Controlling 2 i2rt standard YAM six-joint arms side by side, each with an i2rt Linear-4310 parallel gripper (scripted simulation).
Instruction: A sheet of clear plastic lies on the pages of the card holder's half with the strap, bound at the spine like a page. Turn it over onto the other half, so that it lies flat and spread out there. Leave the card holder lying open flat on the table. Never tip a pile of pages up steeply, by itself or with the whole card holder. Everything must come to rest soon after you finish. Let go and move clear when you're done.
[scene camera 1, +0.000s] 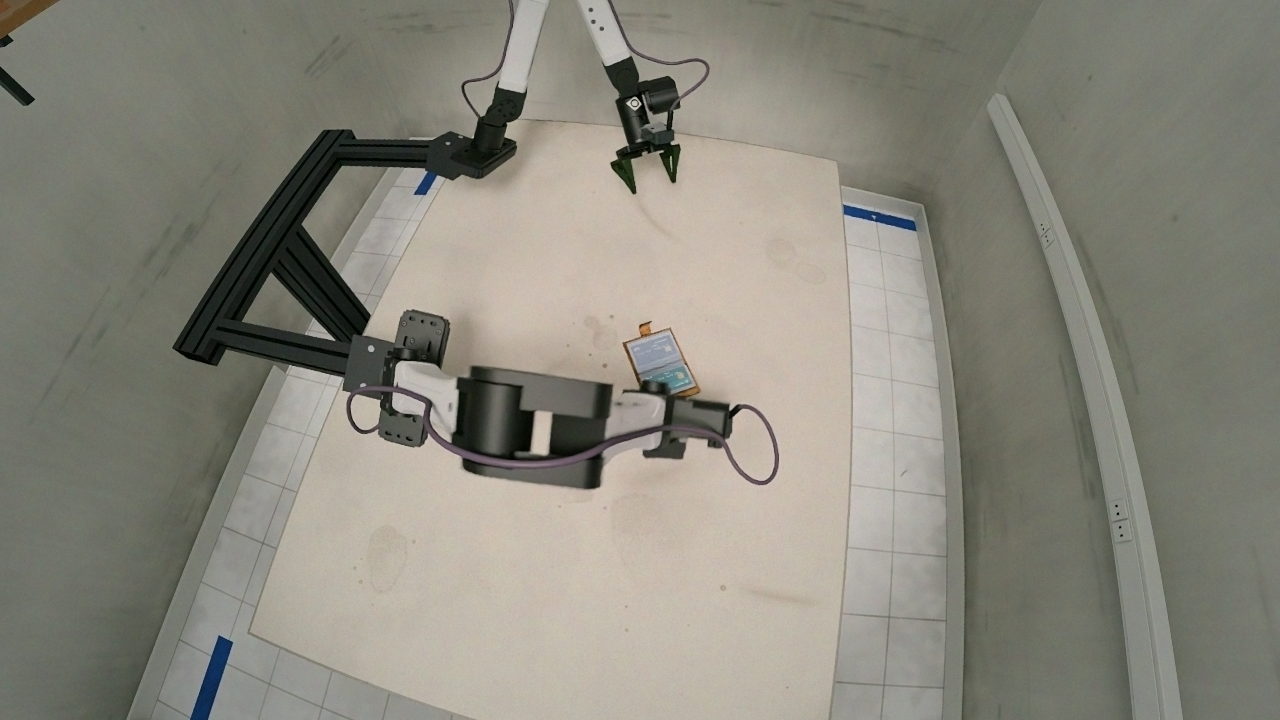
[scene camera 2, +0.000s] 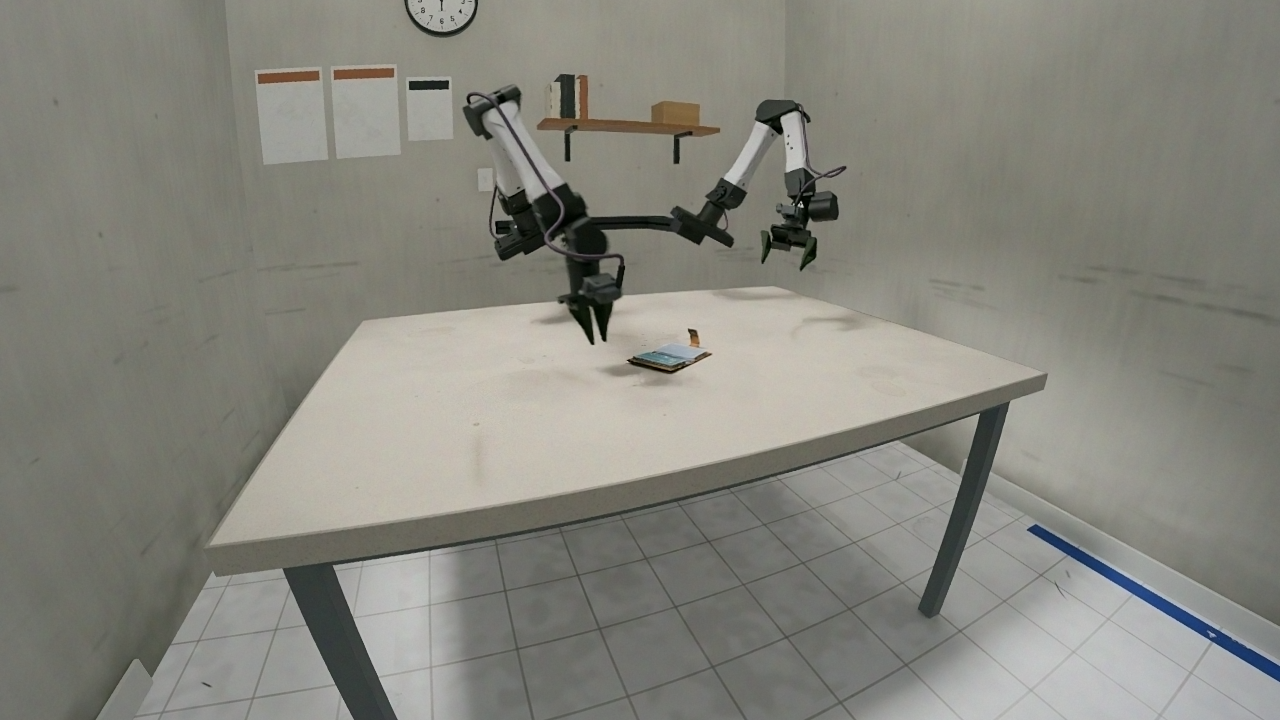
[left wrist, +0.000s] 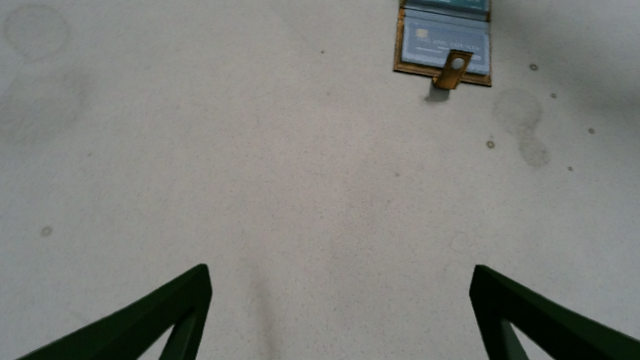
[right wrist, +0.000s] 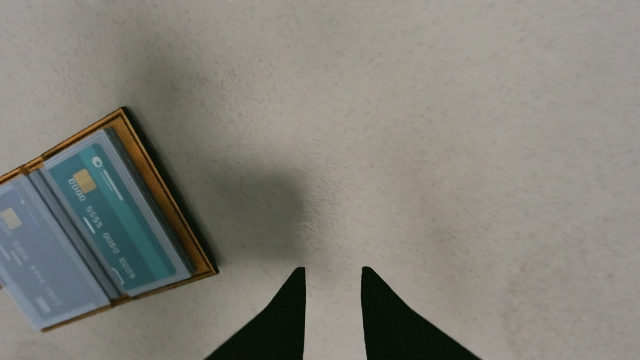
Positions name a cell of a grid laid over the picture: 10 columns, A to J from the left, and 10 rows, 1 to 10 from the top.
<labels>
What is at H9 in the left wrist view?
My left gripper.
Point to my left gripper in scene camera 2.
At G4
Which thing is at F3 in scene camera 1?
My left gripper.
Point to my right gripper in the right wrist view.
F8
</labels>
